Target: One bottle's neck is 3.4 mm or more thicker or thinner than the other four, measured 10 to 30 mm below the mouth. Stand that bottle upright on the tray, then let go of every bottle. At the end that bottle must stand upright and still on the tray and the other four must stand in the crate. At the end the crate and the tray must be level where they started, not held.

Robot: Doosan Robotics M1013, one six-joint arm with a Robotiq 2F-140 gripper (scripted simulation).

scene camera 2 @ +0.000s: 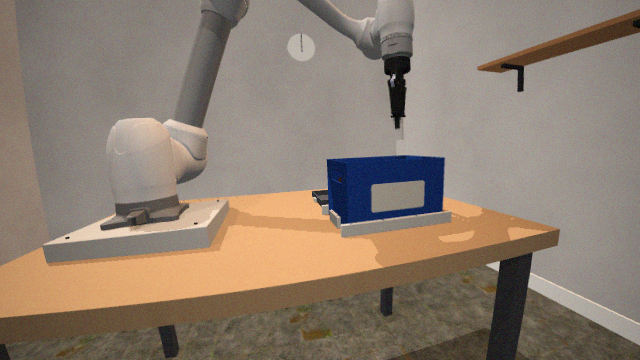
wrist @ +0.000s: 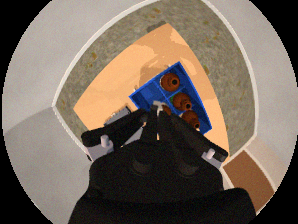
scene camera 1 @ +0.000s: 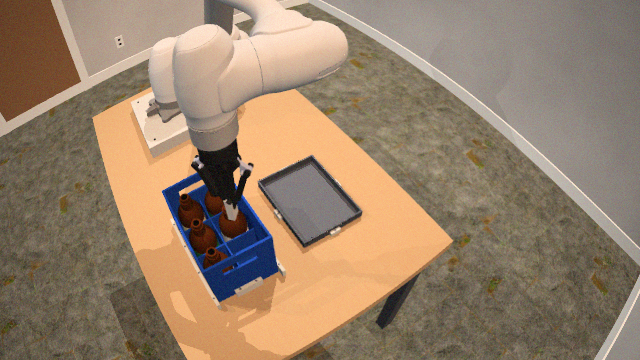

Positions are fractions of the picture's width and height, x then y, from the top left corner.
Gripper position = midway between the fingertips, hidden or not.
Observation:
In view: my gripper (scene camera 1: 0.36, 0.60), a blue crate (scene camera 1: 0.41, 0.73) and a dark tray (scene camera 1: 0.48, 0.55).
My gripper shows as well in scene camera 2 (scene camera 2: 0.62, 0.39) and in the wrist view (wrist: 0.53, 0.48).

